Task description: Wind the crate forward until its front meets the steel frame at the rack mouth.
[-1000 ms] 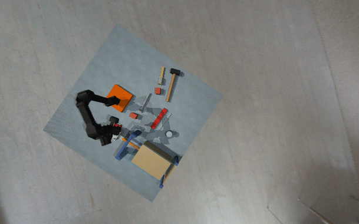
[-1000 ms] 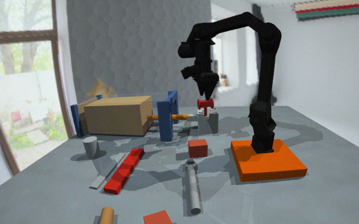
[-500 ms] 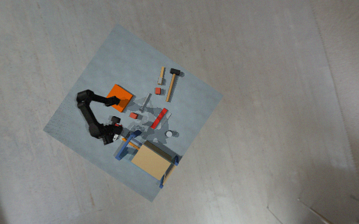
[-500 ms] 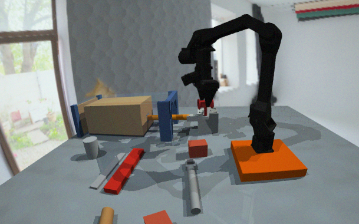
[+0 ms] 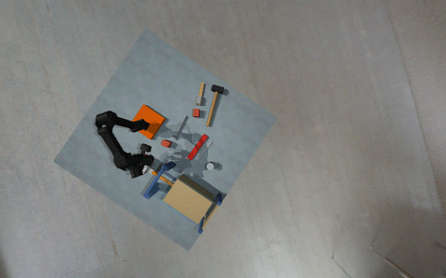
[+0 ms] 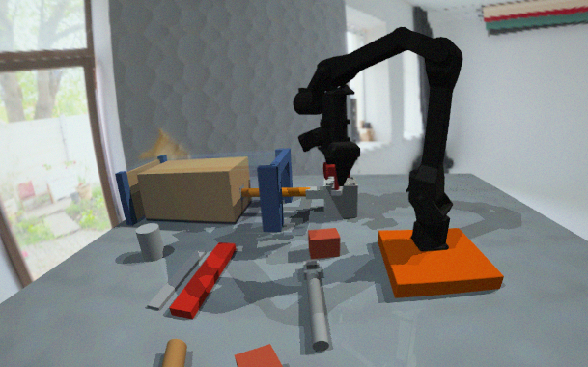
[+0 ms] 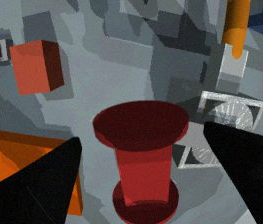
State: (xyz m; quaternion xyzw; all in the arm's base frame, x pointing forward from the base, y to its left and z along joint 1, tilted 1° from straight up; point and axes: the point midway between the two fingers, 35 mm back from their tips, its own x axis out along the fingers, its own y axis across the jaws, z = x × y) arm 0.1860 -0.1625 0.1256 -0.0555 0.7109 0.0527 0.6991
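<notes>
Now: gripper tip 1 cm below the red knob. From my gripper tip the other things lie so: grey crank handle: 3 cm to the right, 2 cm below, 1 cm behind; then grey winch: 10 cm to the right, 9 cm below, 4 cm behind; then frame: 14 cm ahead, 11 cm to the right, 1 cm below.
</notes>
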